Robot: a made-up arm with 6 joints.
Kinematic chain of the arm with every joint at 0, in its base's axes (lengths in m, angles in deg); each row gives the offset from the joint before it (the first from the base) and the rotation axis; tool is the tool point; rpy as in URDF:
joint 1: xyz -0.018 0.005 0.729 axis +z
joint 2: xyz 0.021 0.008 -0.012 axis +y
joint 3: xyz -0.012 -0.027 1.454 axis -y
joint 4: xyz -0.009 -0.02 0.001 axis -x
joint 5: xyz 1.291 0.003 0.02 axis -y
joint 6: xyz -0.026 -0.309 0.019 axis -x
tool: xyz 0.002 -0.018 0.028 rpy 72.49 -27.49 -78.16
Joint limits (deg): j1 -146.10..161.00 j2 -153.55..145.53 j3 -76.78..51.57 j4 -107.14..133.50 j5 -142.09..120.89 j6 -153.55..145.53
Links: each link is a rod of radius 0.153 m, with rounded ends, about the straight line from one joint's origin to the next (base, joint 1, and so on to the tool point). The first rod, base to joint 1, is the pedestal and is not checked.
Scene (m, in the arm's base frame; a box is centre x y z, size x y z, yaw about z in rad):
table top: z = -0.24
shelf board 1: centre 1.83 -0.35 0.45 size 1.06 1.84 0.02 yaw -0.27
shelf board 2: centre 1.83 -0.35 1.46 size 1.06 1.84 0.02 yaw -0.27
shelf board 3: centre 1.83 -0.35 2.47 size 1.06 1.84 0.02 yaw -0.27
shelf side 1: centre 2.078 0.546 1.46 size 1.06 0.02 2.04 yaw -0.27
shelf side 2: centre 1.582 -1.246 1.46 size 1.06 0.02 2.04 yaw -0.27
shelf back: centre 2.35 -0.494 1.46 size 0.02 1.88 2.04 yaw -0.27
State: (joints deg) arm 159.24 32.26 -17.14 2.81 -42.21 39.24
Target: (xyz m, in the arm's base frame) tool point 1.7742 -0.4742 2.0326
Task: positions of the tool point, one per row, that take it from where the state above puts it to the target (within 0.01 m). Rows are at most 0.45 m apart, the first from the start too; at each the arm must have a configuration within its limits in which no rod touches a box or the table.
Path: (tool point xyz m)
1: -1.1938 1.2186 1.1521
2: -0.8376 1.4208 1.2738
3: -0.4503 1.5180 1.3894
4: -0.0628 1.5073 1.4981
5: 0.2943 1.3955 1.5998
6: 0.5946 1.1975 1.6940
7: 0.8178 0.9353 1.7796
8: 0.9505 0.6357 1.8566
9: 0.9888 0.3270 1.9248
10: 0.9373 0.0380 1.9835
11: 0.8087 -0.2069 2.0325
12: 1.1302 -0.2420 2.1183
13: 1.4614 -0.3308 2.1183
14: 1.7743 -0.4743 2.0324

